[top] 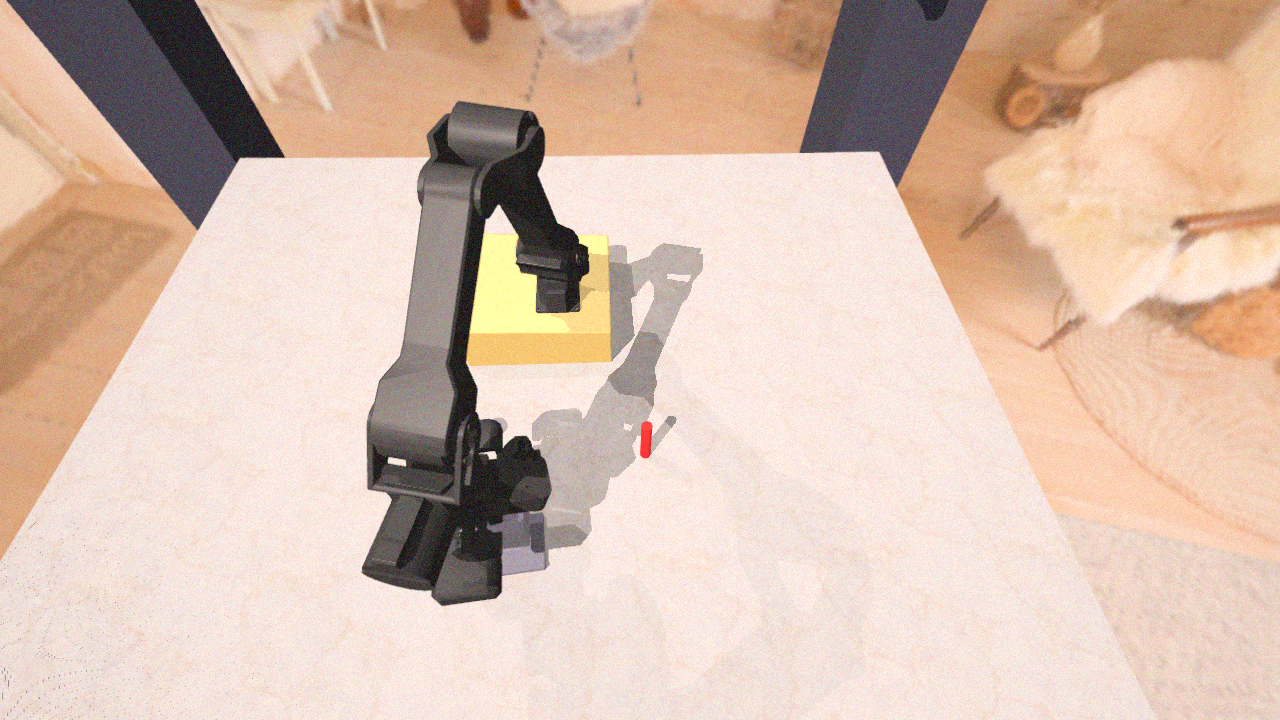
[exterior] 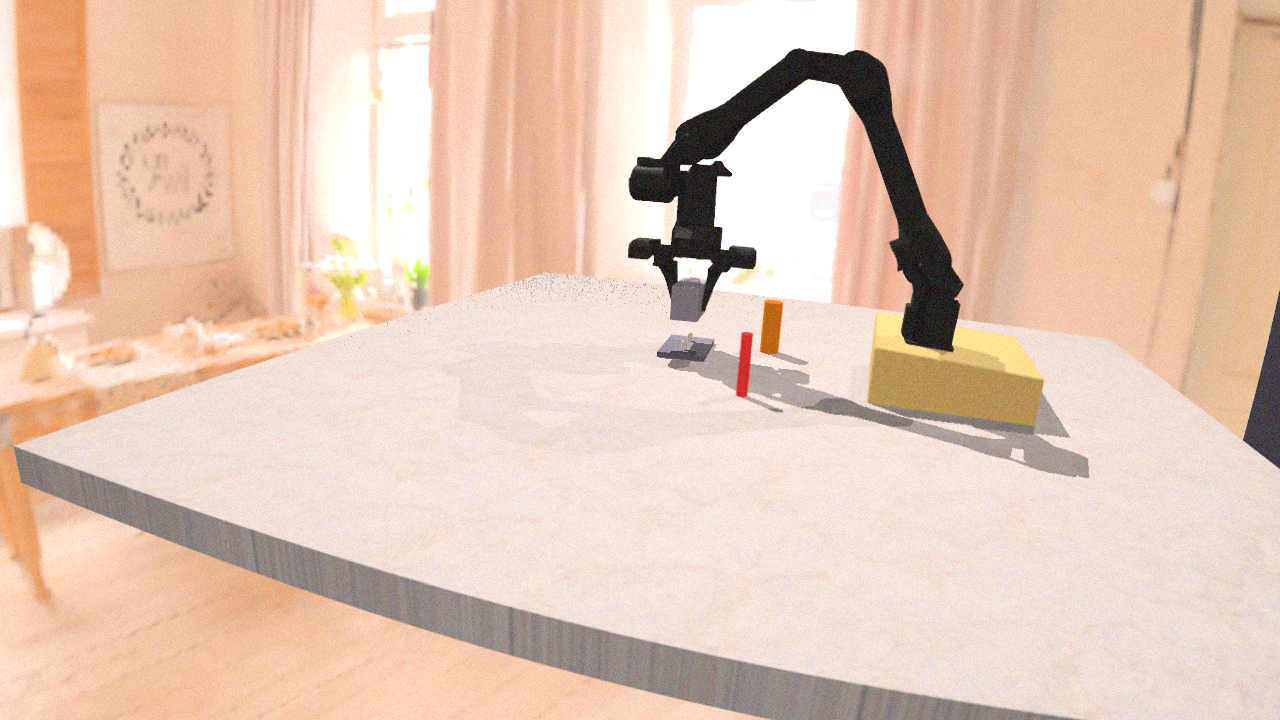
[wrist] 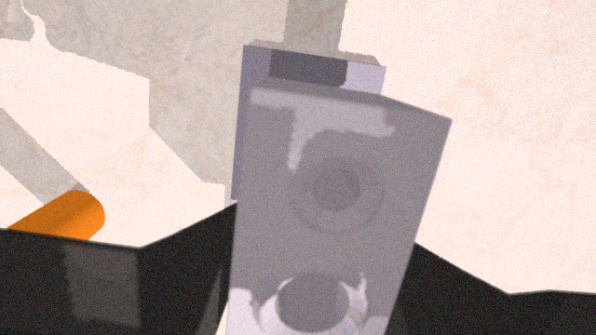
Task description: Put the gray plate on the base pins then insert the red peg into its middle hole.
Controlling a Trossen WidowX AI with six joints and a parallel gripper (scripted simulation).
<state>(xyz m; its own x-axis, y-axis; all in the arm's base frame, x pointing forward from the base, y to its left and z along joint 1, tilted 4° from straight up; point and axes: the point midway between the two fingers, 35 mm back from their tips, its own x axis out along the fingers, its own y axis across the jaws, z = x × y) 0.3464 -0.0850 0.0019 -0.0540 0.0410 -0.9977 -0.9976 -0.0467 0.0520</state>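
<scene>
Right now the base is 50 mm below my gripper tip. Round my gripper tip: gray plate (30 mm above); orange cylinder (120 mm behind, 50 mm to the right, 20 mm below); red peg (200 mm to the left, 110 mm behind, 20 mm below).
</scene>
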